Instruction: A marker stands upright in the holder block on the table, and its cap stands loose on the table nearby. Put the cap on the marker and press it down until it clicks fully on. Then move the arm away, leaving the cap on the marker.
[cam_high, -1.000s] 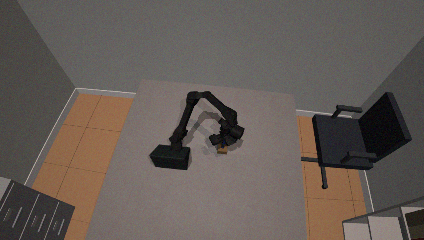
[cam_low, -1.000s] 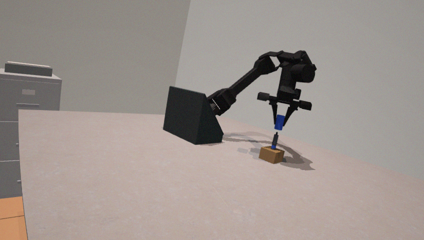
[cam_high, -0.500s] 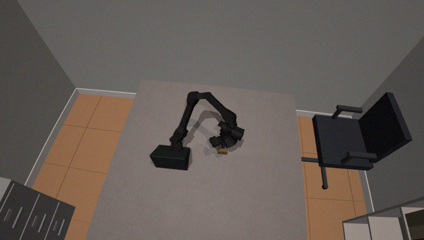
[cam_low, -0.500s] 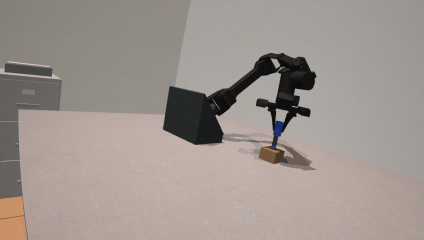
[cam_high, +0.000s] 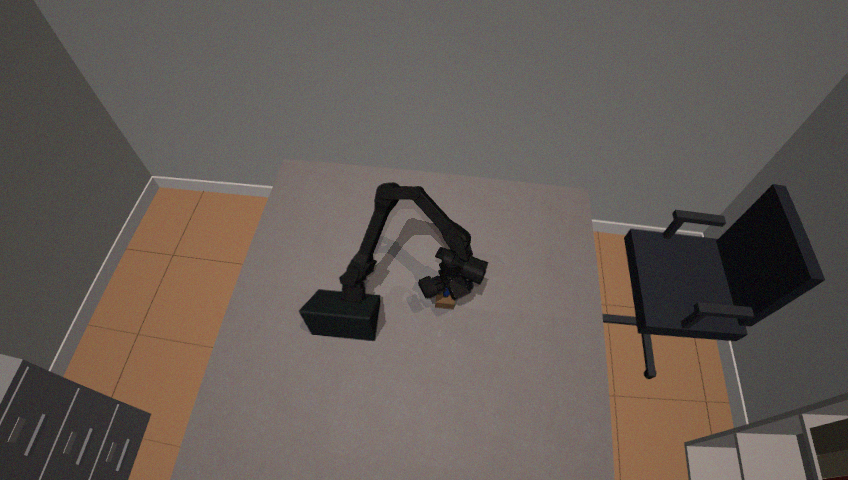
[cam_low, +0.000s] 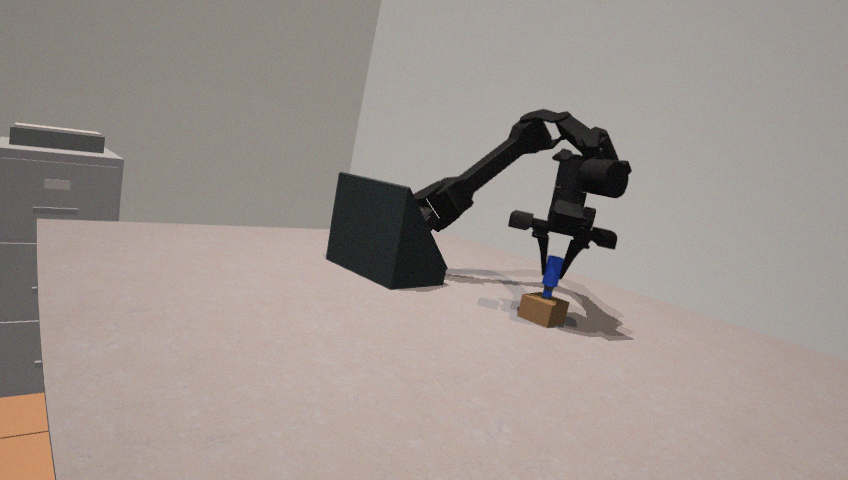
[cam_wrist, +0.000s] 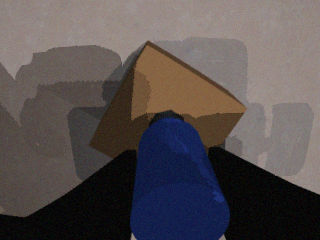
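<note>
Right now the blue cap is 10 mm above my gripper tip. Round my gripper tip: tan holder block: 60 mm below.
</note>
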